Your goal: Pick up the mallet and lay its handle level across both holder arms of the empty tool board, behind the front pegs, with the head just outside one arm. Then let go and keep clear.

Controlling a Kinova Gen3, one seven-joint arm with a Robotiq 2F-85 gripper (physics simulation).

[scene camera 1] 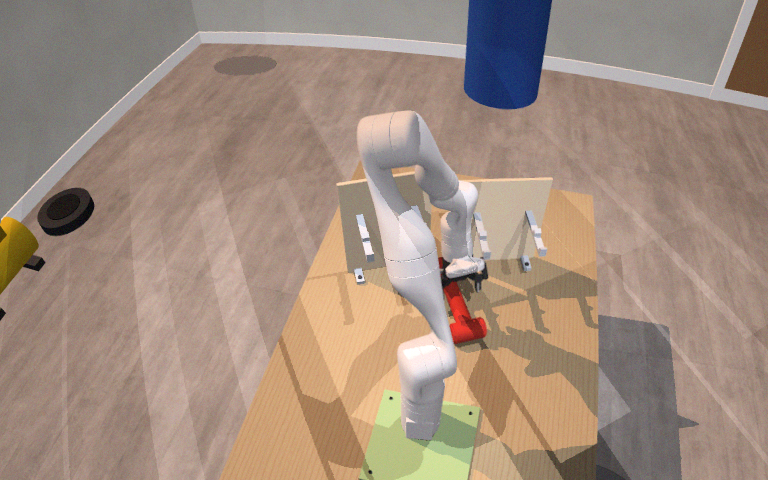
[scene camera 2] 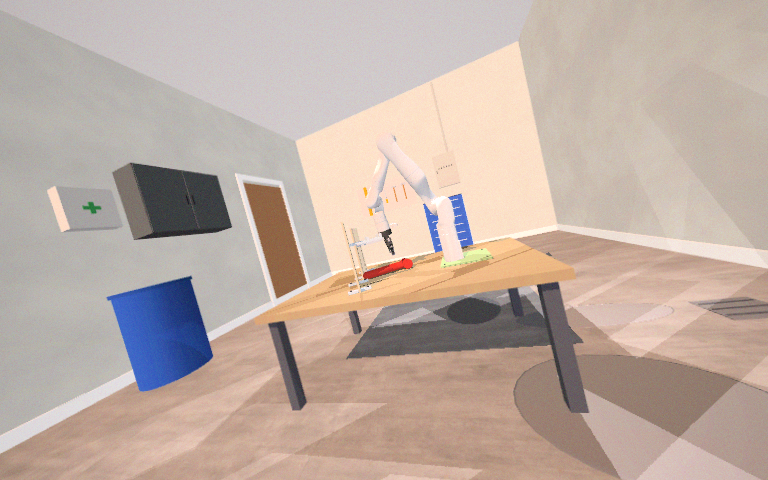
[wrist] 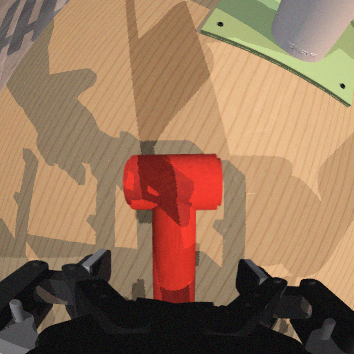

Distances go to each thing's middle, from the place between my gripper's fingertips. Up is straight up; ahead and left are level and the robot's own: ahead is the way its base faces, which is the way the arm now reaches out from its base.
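There is the red mallet [scene camera 1: 465,329], and my gripper is 50 mm short of it and 80 mm above it.
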